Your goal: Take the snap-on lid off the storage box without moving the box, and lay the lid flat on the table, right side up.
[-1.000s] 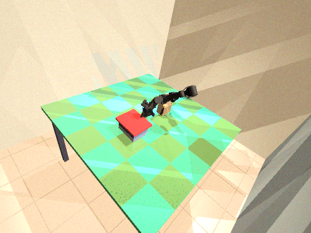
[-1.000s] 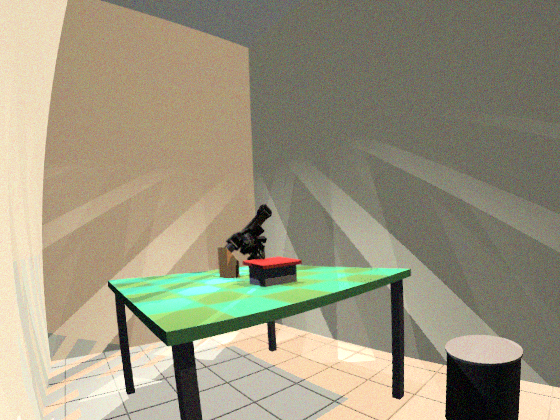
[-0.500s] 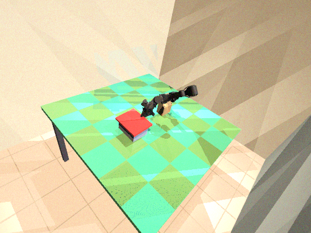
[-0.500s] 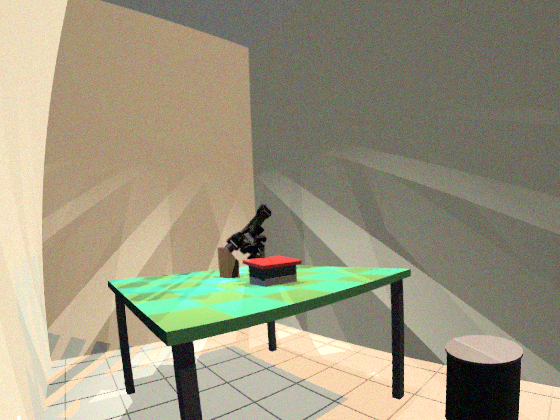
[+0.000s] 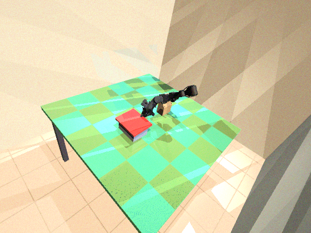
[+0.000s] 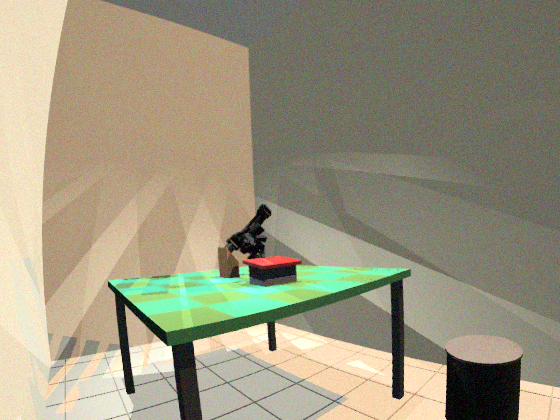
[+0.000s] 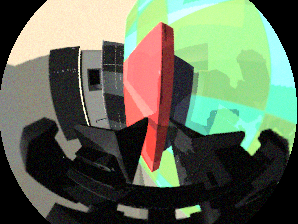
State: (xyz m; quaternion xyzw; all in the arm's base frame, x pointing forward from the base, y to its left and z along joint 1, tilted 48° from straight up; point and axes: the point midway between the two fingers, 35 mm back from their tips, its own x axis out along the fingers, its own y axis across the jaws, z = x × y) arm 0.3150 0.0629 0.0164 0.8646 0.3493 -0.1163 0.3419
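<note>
The red lid lies 8 cm ahead of my gripper tip. Also, from my gripper tip: storage box 8 cm ahead, 6 cm below.
</note>
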